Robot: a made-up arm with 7 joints.
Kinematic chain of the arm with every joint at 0, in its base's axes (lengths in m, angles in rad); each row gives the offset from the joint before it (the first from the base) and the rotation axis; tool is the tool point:
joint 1: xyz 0 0.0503 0 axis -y
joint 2: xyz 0 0.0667 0 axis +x
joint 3: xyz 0 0 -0.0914 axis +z
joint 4: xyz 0 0 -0.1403 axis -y
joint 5: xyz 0 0 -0.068 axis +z
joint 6: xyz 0 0 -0.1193 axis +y
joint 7: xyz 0 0 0 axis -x
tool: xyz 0 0 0
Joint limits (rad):
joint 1: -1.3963..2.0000
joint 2: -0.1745..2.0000
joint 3: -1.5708..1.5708
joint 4: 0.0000..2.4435
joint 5: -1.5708..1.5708
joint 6: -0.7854..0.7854
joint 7: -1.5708..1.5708
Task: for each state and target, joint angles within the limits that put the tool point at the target. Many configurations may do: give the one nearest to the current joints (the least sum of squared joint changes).
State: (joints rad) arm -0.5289 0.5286 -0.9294 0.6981 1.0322 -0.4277 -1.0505
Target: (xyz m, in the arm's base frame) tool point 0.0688 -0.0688 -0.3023
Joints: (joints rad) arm -0.0883 -0.1687 -0.9517 1.0673 1.0322 -0.4277 -1.0505
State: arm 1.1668 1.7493 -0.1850 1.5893 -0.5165 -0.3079 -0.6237
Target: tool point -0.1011 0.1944 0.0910
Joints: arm 1.9037 1.8612 0.3309 2.4046 -0.5165 -0.3079 -0.6237
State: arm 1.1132 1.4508 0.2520 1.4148 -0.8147 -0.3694 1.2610
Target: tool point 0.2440 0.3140 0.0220
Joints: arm 0.8048 0.9639 -0.1054 1.4546 -0.8147 -0.3694 1.2610
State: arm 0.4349 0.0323 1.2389 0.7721 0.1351 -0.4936 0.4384
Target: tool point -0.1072 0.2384 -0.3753
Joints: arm -0.3146 0.1059 1.3943 0.4458 0.1351 -0.4936 0.4384
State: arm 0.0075 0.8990 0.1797 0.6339 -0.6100 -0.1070 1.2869
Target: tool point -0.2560 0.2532 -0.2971
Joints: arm -0.8392 0.3218 0.1227 0.2727 -0.6100 -0.1070 1.2869
